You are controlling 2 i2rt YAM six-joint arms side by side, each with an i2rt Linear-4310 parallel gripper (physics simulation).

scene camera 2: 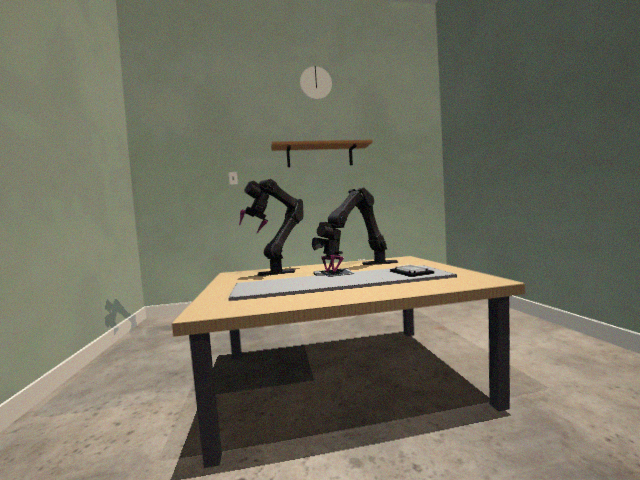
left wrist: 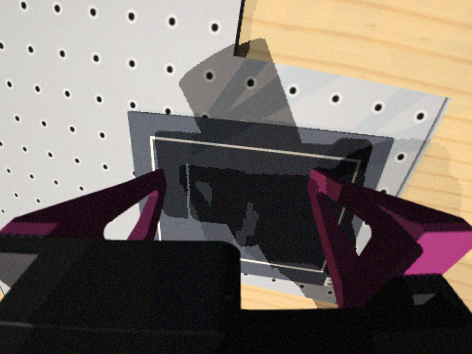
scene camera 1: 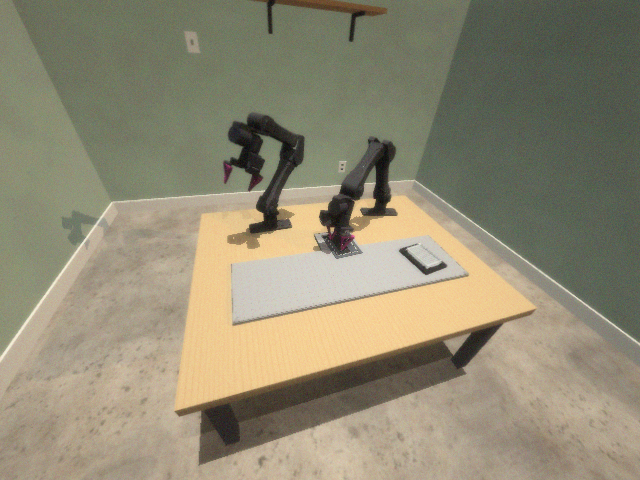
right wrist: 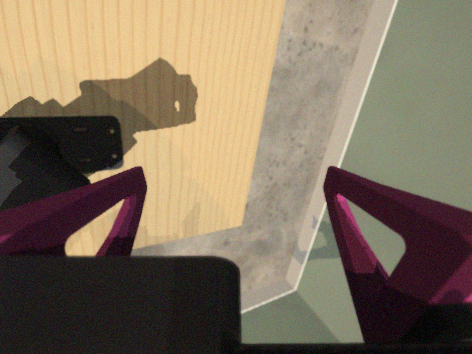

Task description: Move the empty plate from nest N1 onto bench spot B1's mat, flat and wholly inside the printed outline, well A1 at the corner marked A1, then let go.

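Pixels of known places: left gripper, between the fingertips: (scene camera 2: 330, 271) (left wrist: 237, 177) (scene camera 1: 336, 244); right gripper, between the fingertips: (scene camera 2: 248, 229) (scene camera 1: 237, 187) (right wrist: 235, 176); left arm's base, origin of its link: (scene camera 2: 380, 263) (scene camera 1: 378, 212); right arm's base, origin of its link: (scene camera 2: 276, 273) (scene camera 1: 270, 226) (right wrist: 27, 147).
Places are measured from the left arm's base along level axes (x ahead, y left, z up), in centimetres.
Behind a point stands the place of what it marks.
The pale, ribbed plate (scene camera 1: 425, 256) {x 41.4, y 8.0, z 3.6 cm} (scene camera 2: 413, 269) {x 47.2, y 6.9, z 3.9 cm} sits in the black nest (scene camera 1: 433, 270) {x 48.3, y 8.9, z 2.2 cm} at the right of the perforated board. The dark blue-grey mat (scene camera 1: 353, 249) {x 34.0, y -21.3, z 1.5 cm} (left wrist: 140, 130) {x 38.7, y -28.8, z 1.5 cm} lies at the board's back edge, with a thin white printed outline (left wrist: 255, 149) {x 31.0, y -30.7, z 1.5 cm}. A small label (left wrist: 328, 281) {x 20.9, y -22.9, z 1.5 cm} shows at its lower right corner in the left wrist view, partly cut off. My left gripper (scene camera 1: 340, 241) {x 31.4, y -28.7, z 2.2 cm} (scene camera 2: 333, 268) {x 31.4, y -28.7, z 2.2 cm} (left wrist: 237, 177) {x 31.4, y -28.7, z 2.2 cm} is open, low over the mat, with no plate between its fingers. My right gripper (scene camera 1: 238, 186) {x 24.4, y -69.4, z 25.0 cm} (scene camera 2: 249, 227) {x 24.4, y -69.4, z 25.0 cm} (right wrist: 235, 176) {x 24.4, y -69.4, z 25.0 cm} is open and empty, high above the table's back left.
The grey perforated board (scene camera 1: 279, 284) {x 53.5, y -52.4, z 1.3 cm} (scene camera 2: 279, 290) {x 61.6, y -48.4, z 1.3 cm} (left wrist: 80, 95) {x 43.5, y -29.4, z 1.3 cm} runs across the wooden table (scene camera 1: 330, 335) {x 73.6, y -35.9, z 0.0 cm} (scene camera 2: 336, 304) {x 79.9, y -26.7, z 0.0 cm}. Both arms stand at the table's back edge. Shadows of the left arm cover much of the mat. A wooden shelf (scene camera 1: 330, 6) (scene camera 2: 320, 144) hangs on the wall behind.
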